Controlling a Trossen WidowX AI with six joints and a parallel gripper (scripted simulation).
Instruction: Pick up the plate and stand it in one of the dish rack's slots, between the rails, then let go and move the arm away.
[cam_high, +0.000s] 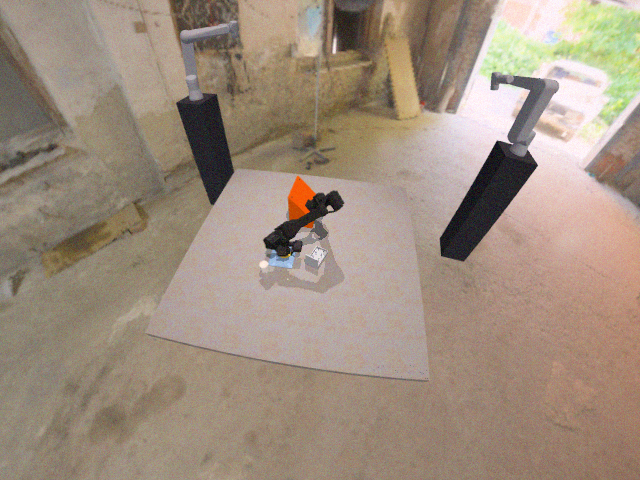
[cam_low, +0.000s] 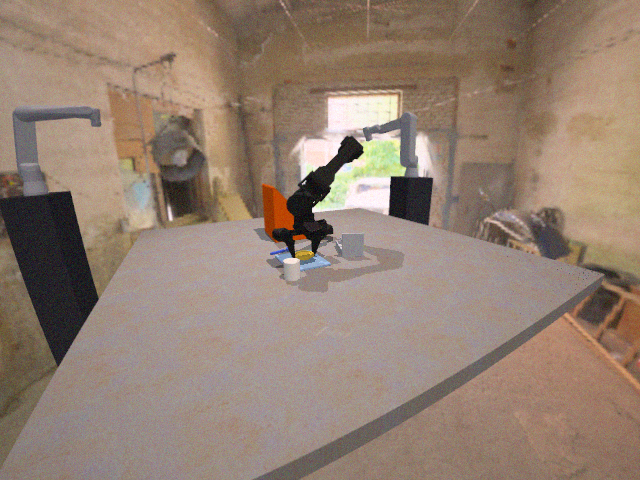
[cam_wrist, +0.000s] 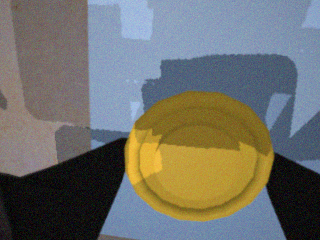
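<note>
Right now my gripper tip is 1 cm short of the light blue mat, 1 cm to the left of it and 1 cm above it. Also, from my gripper tip: white cup: 12 cm ahead, 7 cm to the right, 2 cm above; then yellow plate: 1 cm above; then blue spoon: 10 cm behind, 5 cm to the right.
</note>
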